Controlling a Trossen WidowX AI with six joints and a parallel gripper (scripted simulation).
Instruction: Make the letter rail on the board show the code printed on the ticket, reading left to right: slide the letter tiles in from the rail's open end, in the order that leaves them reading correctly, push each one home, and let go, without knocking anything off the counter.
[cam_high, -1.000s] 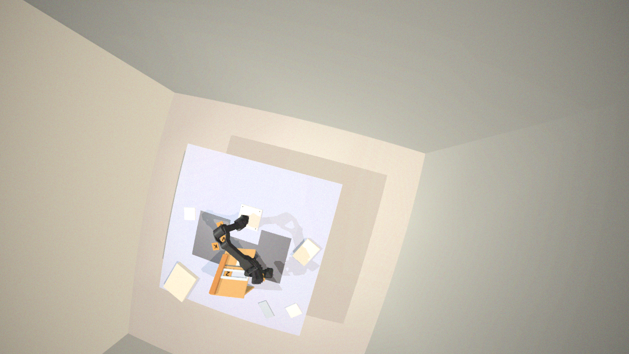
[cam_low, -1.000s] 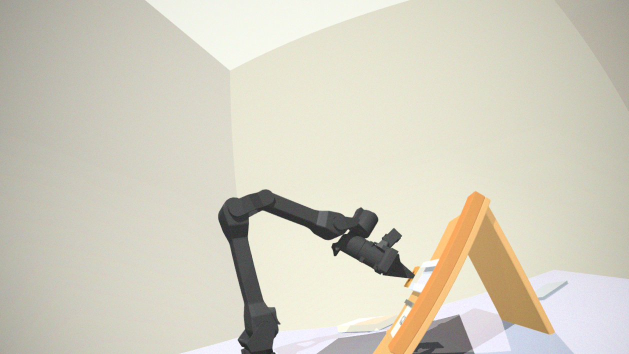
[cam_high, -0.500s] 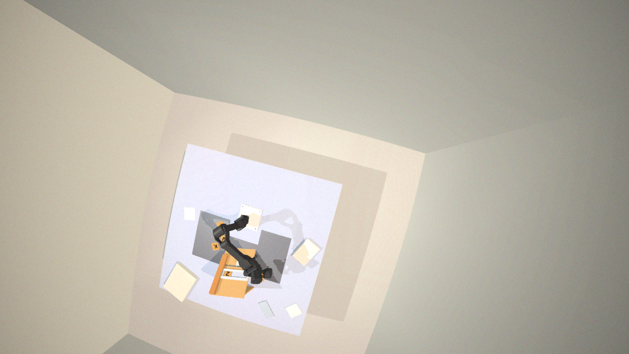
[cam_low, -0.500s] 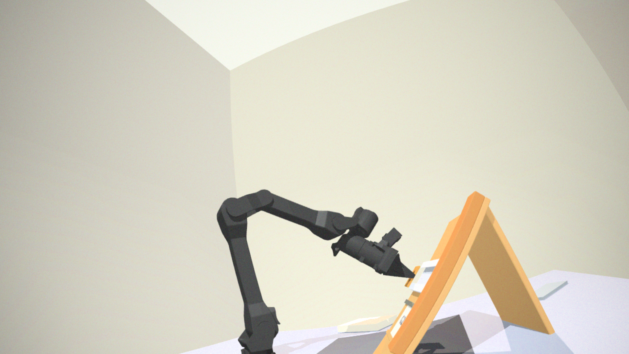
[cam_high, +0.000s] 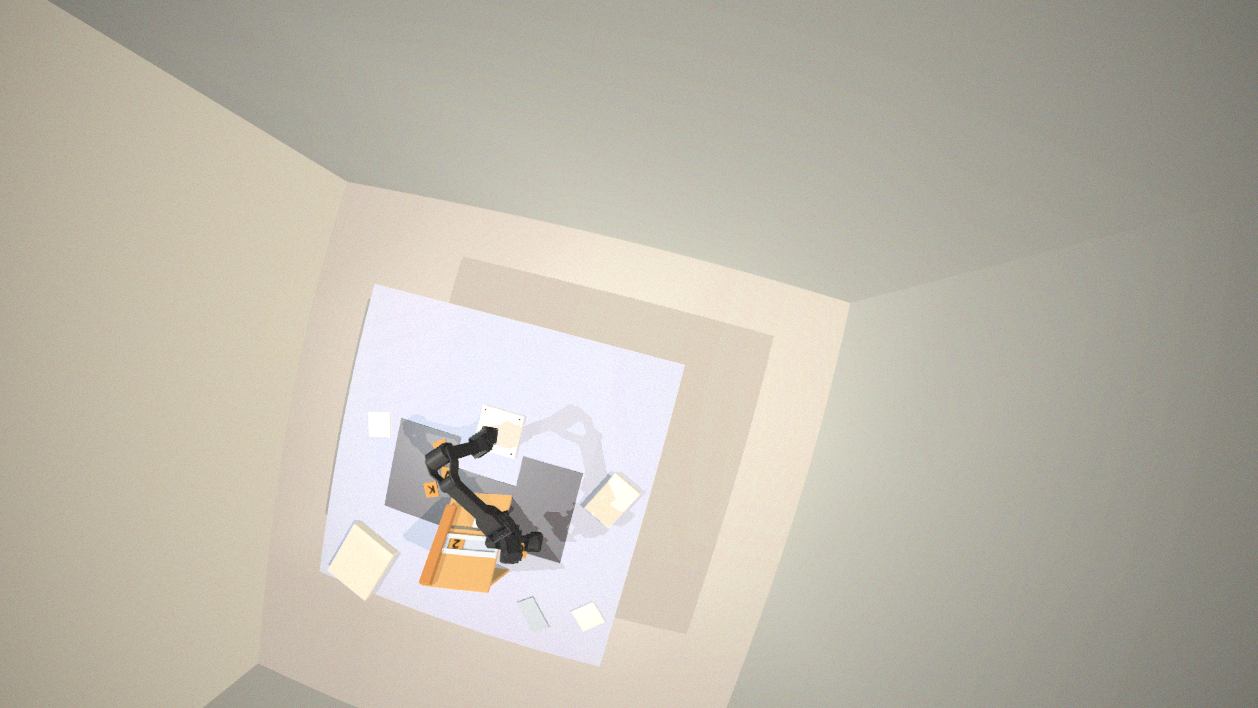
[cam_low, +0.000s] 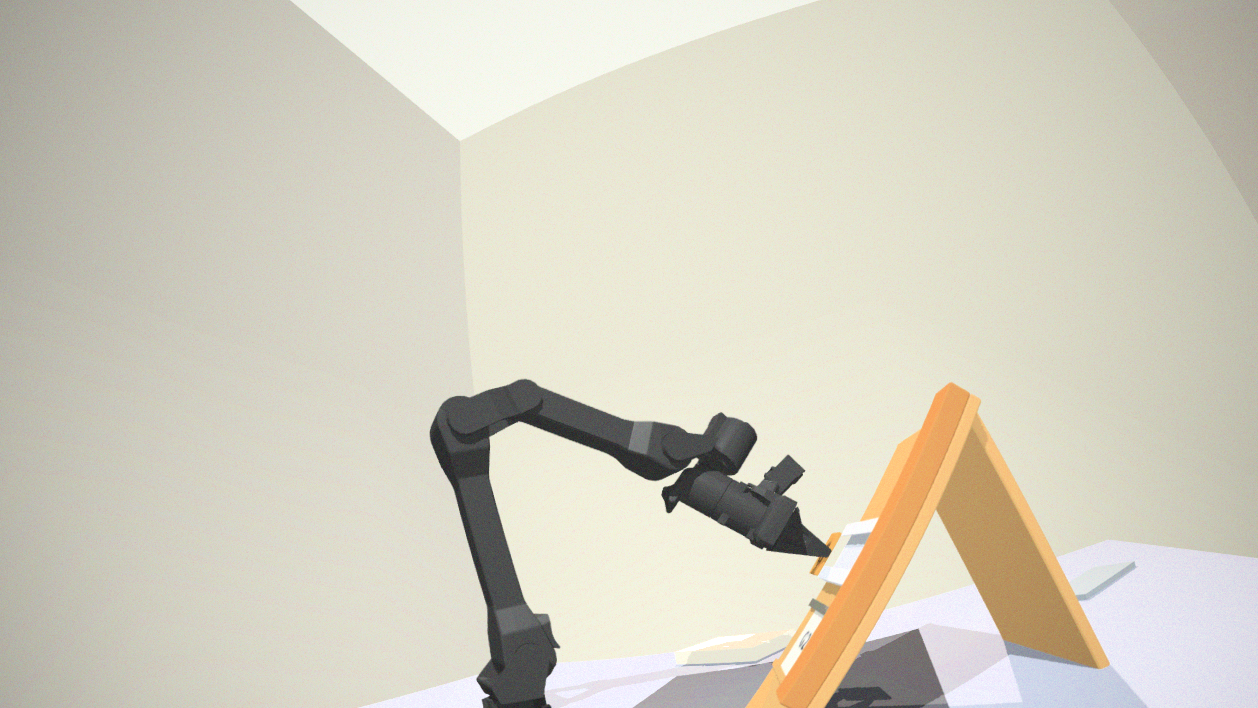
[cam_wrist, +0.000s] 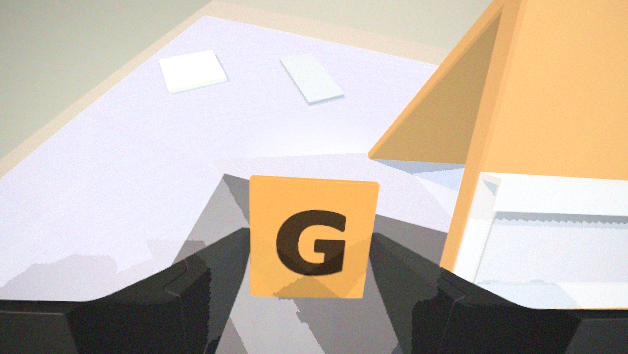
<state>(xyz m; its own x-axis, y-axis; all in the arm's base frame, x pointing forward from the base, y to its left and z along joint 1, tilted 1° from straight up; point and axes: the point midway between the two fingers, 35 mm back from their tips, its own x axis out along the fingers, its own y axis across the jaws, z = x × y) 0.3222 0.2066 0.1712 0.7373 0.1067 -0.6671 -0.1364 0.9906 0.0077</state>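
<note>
Right now the white ticket is 40 mm behind my gripper tip, 170 mm to the right of it and 80 mm below it. The rest, counted from my gripper tip: grey slab (370 mm ahead, 50 mm to the left, 160 mm below); then grey mat (140 mm behind, 220 mm to the right, 160 mm below).
</note>
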